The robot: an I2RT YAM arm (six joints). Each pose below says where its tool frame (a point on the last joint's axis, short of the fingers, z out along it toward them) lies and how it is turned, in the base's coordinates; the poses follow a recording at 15 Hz.
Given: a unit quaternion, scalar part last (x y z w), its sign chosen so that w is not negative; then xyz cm.
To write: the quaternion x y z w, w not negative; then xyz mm. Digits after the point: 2 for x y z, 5 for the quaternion.
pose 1, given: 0.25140 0.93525 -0.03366 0.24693 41.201 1.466 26.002
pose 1, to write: 0.25140 0.93525 -0.03366 0.24693 412.01 14.66 260.02
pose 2, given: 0.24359 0.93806 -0.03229 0.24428 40.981 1.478 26.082
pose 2, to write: 0.24359 0.93806 -0.03229 0.24428 409.81 14.78 260.82
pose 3, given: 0.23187 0.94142 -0.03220 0.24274 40.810 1.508 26.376
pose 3, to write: 0.23187 0.94142 -0.03220 0.24274 408.10 15.08 263.76
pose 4, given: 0.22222 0.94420 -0.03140 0.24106 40.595 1.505 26.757
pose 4, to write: 0.22222 0.94420 -0.03140 0.24106 405.95 15.05 267.57
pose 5, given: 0.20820 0.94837 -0.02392 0.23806 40.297 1.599 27.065
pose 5, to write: 0.20820 0.94837 -0.02392 0.23806 402.97 15.99 270.65
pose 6, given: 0.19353 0.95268 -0.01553 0.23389 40.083 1.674 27.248
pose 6, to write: 0.19353 0.95268 -0.01553 0.23389 400.83 16.74 272.48
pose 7, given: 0.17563 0.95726 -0.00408 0.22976 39.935 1.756 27.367
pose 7, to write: 0.17563 0.95726 -0.00408 0.22976 399.35 17.56 273.67
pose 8, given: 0.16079 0.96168 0.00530 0.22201 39.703 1.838 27.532
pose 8, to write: 0.16079 0.96168 0.00530 0.22201 397.03 18.38 275.32
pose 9, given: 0.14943 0.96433 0.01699 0.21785 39.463 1.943 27.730
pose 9, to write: 0.14943 0.96433 0.01699 0.21785 394.63 19.43 277.30
